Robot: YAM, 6 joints.
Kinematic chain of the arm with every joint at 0, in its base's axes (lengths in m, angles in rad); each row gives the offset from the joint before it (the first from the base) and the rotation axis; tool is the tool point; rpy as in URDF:
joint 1: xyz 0 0 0.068 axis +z
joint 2: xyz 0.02 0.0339 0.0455 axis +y
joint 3: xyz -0.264 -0.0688 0 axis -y
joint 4: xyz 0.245 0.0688 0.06 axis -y
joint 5: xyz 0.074 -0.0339 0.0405 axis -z
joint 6: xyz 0.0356 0 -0.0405 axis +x
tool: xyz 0 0 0 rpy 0 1.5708 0
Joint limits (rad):
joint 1: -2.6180..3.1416
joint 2: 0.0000..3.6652
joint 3: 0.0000..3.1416
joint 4: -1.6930..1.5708
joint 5: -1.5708..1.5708
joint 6: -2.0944..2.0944
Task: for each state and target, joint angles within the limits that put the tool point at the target. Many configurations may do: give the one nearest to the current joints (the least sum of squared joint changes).
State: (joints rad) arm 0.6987 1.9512 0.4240 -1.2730 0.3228 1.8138
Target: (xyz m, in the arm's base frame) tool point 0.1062 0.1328 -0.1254
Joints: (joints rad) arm 0.9469 2.8730 1.0130 -0.7285 0.2443 1.8138
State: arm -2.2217 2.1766 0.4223 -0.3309 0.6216 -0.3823
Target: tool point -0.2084 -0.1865 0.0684
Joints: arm -2.3340 1.8837 0.7555 -0.2615 0.6544 -0.3823
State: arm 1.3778 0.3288 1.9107 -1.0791 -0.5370 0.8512
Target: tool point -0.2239 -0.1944 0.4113
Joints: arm 0.7835 0.0550 1.9292 -1.1631 -0.6067 0.8512
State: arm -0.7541 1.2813 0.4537 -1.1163 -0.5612 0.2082
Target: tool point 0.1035 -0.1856 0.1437
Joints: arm -1.1421 1.5151 0.7398 -0.8950 -0.4972 0.2082
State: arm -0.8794 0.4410 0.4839 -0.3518 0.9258 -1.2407
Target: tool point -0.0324 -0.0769 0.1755
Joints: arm -1.5733 0.2126 0.2172 -0.6669 1.1306 -1.2407
